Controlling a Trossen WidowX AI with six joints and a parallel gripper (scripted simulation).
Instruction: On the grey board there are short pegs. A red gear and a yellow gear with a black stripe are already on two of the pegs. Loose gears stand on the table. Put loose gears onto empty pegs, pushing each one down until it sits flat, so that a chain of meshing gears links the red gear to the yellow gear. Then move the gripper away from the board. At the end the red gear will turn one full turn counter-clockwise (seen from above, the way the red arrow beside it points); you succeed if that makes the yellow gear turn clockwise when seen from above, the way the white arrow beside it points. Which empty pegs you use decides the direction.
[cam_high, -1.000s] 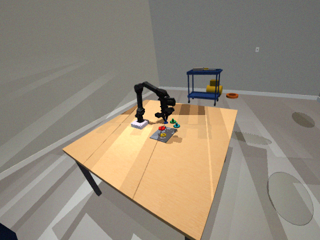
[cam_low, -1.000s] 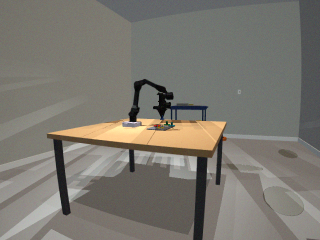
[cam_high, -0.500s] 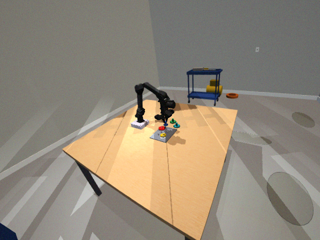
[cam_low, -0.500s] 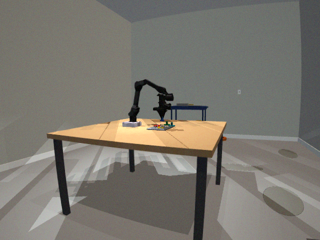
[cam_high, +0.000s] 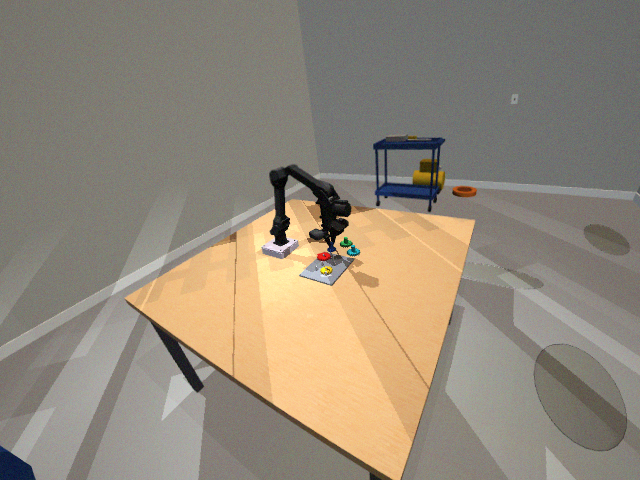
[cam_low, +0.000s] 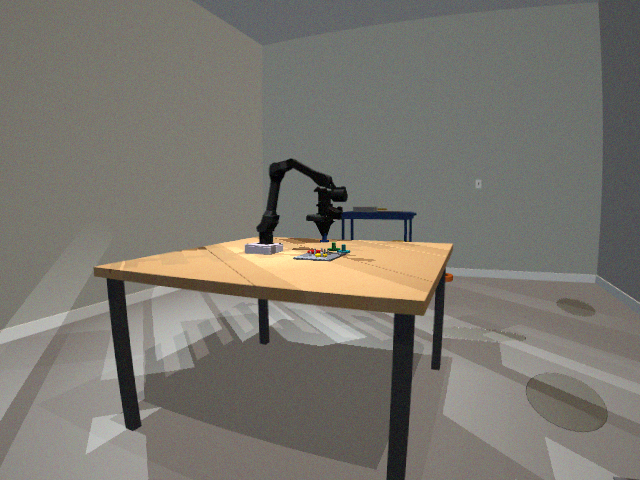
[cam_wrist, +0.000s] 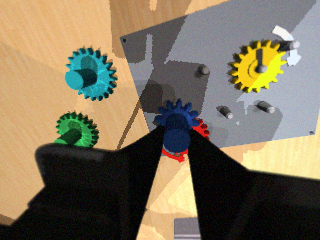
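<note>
Now: the red gear 7 cm below my gripper tip, 5 cm behind it and 1 cm to the right of it. Also, from my gripper tip: yellow gear 9 cm to the right, 7 cm below, 4 cm ahead; then red arrow 8 cm below, 8 cm behind, 1 cm to the left; then blue gear 1 cm below.
</note>
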